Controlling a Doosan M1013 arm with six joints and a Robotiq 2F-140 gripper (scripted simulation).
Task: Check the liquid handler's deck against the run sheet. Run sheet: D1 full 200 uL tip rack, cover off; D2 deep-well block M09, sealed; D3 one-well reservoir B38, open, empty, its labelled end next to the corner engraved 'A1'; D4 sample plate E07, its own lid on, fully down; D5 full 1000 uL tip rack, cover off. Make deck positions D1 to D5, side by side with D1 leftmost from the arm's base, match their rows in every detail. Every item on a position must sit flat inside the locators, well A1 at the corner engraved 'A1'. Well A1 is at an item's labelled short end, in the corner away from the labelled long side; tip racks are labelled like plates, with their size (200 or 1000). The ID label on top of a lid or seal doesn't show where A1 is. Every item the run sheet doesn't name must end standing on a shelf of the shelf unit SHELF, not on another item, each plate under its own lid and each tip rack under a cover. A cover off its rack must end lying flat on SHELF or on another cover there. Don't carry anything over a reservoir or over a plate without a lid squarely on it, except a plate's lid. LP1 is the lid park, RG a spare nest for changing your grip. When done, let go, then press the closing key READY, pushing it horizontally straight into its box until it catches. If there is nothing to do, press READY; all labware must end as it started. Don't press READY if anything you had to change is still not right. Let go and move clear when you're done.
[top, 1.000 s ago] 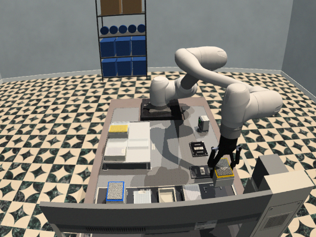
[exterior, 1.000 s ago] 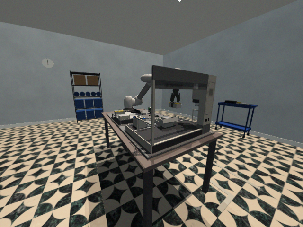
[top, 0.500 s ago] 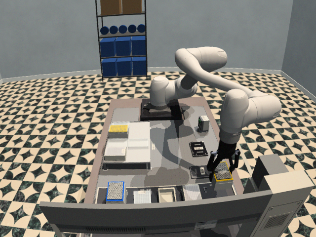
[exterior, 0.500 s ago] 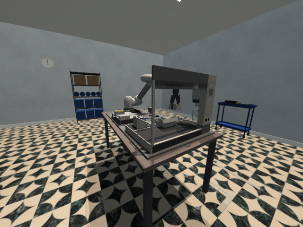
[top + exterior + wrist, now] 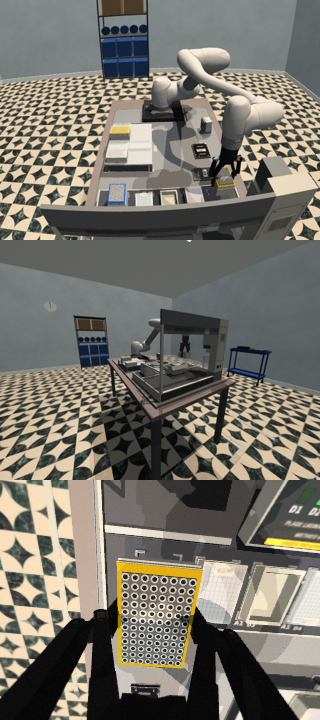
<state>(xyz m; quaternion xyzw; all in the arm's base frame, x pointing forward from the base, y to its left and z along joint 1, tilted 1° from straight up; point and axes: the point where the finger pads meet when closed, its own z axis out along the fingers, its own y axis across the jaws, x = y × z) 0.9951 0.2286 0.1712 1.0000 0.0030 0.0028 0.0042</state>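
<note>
The white sealed block lies 12 cm to the right of my hand and 12 cm below it. Round my hand: dark nest marked RG: 24 cm behind, 19 cm below, 1 cm to the right; then yellow-framed tip rack: 1 cm to the right, 1 cm behind, 1 cm above; then cream reservoir: 25 cm to the right, 13 cm below.
</note>
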